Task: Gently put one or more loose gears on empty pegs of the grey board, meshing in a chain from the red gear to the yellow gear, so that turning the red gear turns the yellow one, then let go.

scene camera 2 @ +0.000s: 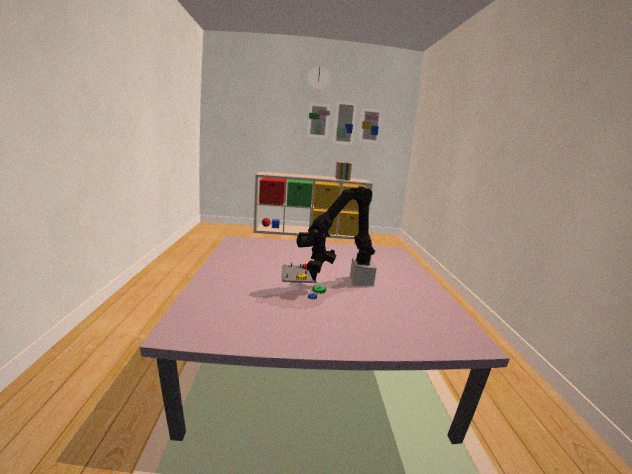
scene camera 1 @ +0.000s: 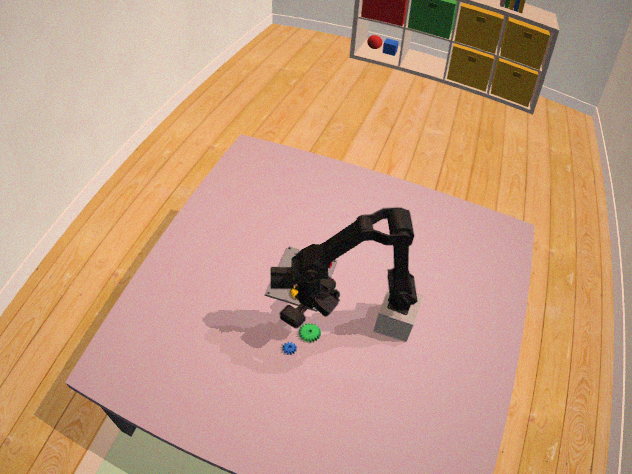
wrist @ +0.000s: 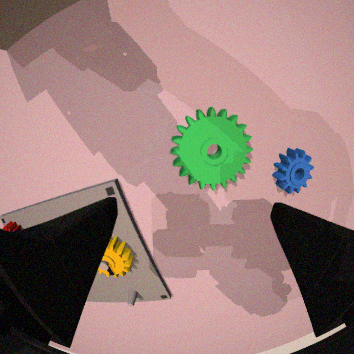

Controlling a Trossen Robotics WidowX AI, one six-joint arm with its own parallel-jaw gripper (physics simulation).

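Places are measured from the arm's base along level axes (x back, y down, z right), in millimetres.
Where they show: gripper, fingertip midpoint: [scene camera 2: 316, 276] [scene camera 1: 307, 315] [wrist: 198, 208]; arm's base, link origin: [scene camera 2: 363, 262] [scene camera 1: 400, 302].
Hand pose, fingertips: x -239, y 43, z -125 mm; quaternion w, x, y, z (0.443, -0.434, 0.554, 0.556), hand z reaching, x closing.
Note:
Each offset is from my fingertips to the top centre of the thing. Level surfaces: height alone.
The green gear {dy +46, dx +19, dz -19 mm} [scene camera 1: 309, 332] [scene camera 2: 319, 289] [wrist: 197, 150] lies flat on the table beside the board, with the smaller blue gear {dy +46, dx -13, dz -95 mm} [scene camera 1: 289, 347] [scene camera 2: 312, 295] [wrist: 289, 170] near it. The grey board {dy +32, dx -86, dz +163 mm} [scene camera 1: 279, 294] [scene camera 2: 291, 279] [wrist: 145, 277] is partly hidden by the arm and, in the wrist view, by a finger. The yellow gear {dy +37, dx -69, dz +99 mm} [scene camera 1: 294, 292] [scene camera 2: 301, 276] [wrist: 120, 258] and the red gear {dy +38, dx -45, dz +241 mm} [scene camera 1: 330, 264] [scene camera 2: 305, 266] [wrist: 12, 227] are on it. One bare peg {dy +34, dx -142, dz +96 mm} [wrist: 132, 298] shows near the yellow gear. My gripper [wrist: 198, 208] is open and empty, above the table near the board's edge and the green gear.
The arm's grey base block [scene camera 1: 393, 325] [scene camera 2: 362, 276] stands on the pink table {dy +63 mm} [scene camera 1: 408, 397] [scene camera 2: 326, 331], to the right of the board and gears in both scene views. A shelf unit [scene camera 1: 352, 38] [scene camera 2: 255, 204] stands on the floor beyond the table.

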